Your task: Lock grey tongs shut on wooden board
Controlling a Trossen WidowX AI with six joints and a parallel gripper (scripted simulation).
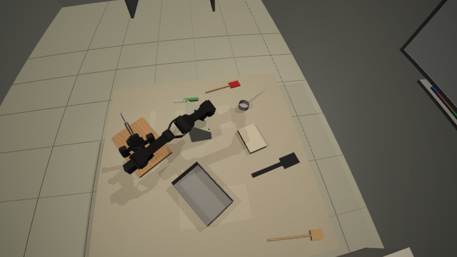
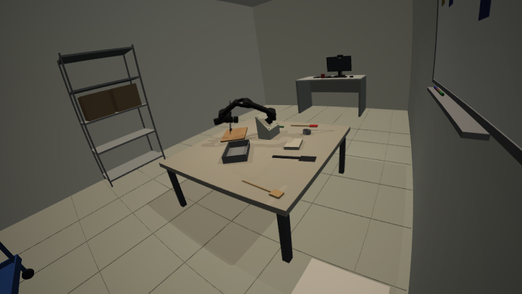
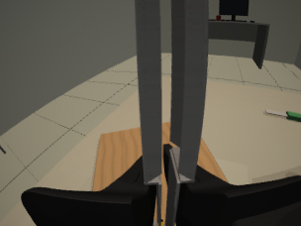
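The wooden board lies 30 mm behind my gripper tip, 20 mm to the right of it and 160 mm below it. Round my gripper tip: roasting tin: 350 mm ahead, 310 mm to the left, 140 mm below; block: 80 mm ahead, 690 mm to the left, 160 mm below; green-handled tool: 340 mm behind, 300 mm to the left, 160 mm below.
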